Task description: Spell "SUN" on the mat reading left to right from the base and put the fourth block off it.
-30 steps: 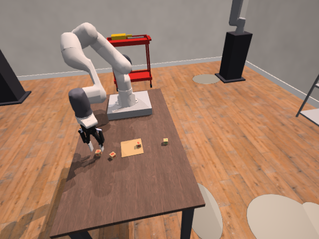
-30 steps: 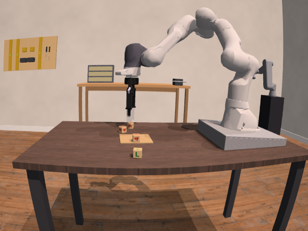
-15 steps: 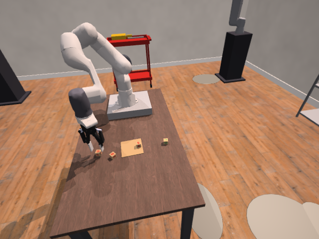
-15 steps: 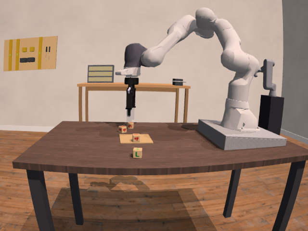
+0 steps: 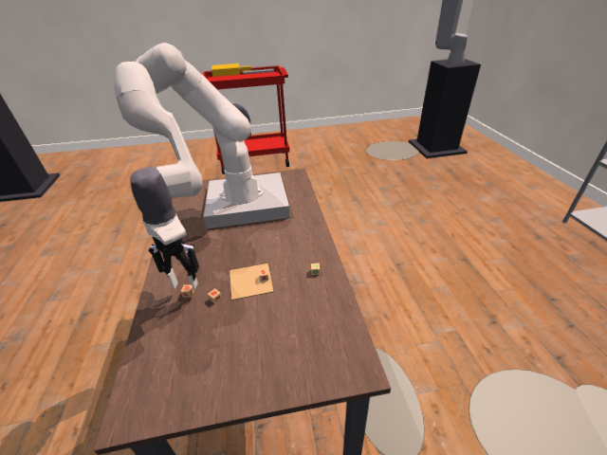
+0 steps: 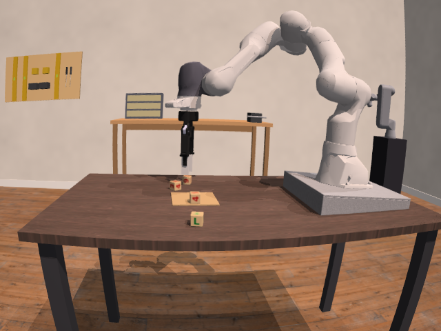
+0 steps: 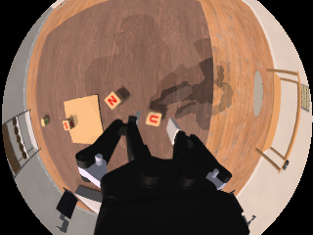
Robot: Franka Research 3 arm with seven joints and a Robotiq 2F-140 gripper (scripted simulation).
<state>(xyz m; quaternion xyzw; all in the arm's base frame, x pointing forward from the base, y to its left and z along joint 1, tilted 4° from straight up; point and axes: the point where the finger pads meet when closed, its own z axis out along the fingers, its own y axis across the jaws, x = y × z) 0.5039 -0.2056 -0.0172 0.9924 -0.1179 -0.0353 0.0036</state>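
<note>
Right now my hand is 6 cm above the U block. Round my hand: mat: 21 cm to the left, 7 cm below, 1 cm behind; then S block: 26 cm to the left, 5 cm below, 2 cm behind; then N block: 9 cm to the left, 6 cm below, 4 cm ahead.
</note>
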